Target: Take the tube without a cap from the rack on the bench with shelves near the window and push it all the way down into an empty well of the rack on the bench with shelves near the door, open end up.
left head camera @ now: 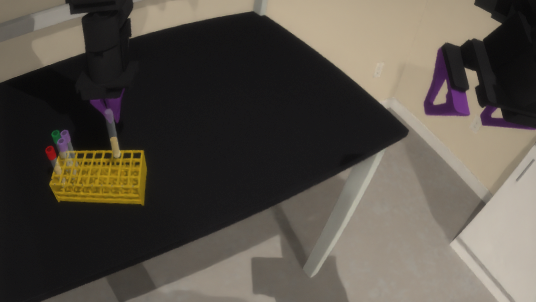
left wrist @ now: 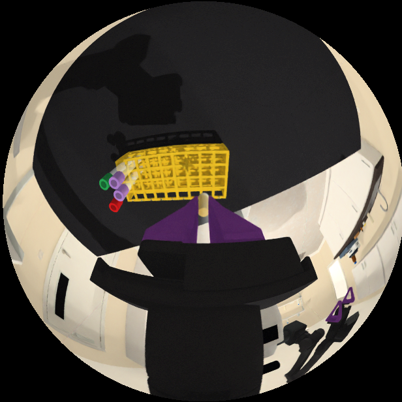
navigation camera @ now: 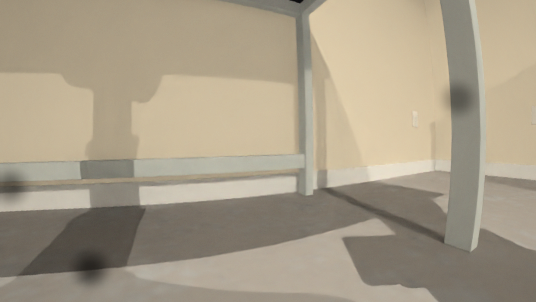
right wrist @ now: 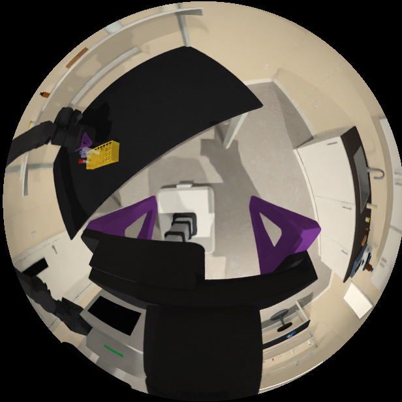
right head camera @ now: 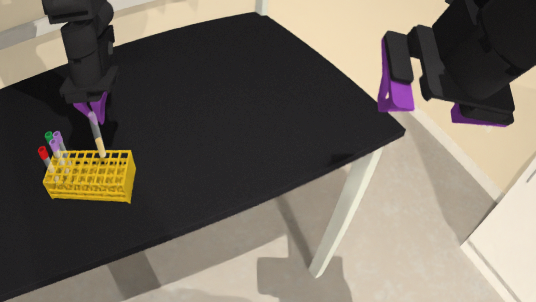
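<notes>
My left gripper (left head camera: 113, 114) (right head camera: 96, 118) (left wrist: 202, 201) is shut on the upper part of the uncapped tube (left head camera: 115, 146) (right head camera: 100, 145) (left wrist: 203, 207). The tube has a tan lower part, points down with a slight tilt, and its open end is up. Its lower end is at the far row of the yellow rack (left head camera: 143, 177) (right head camera: 131, 175) (left wrist: 227, 172) (right wrist: 116, 151), right of its middle in the head views. I cannot tell whether the tip is inside a well or just above it. My right gripper (left head camera: 475, 119) (right head camera: 434, 115) (right wrist: 202, 200) is open and empty, off the bench's right side.
Capped tubes stand at the rack's left end: a red-capped tube (left head camera: 50, 153) (left wrist: 115, 205), a green-capped tube (left head camera: 56, 135) (left wrist: 104, 182) and two purple-capped tubes. The black bench (left head camera: 225, 100) (right head camera: 225, 100) has a pale leg (left head camera: 345, 215) (navigation camera: 462, 150). White cabinets (right wrist: 325, 170) stand at the right.
</notes>
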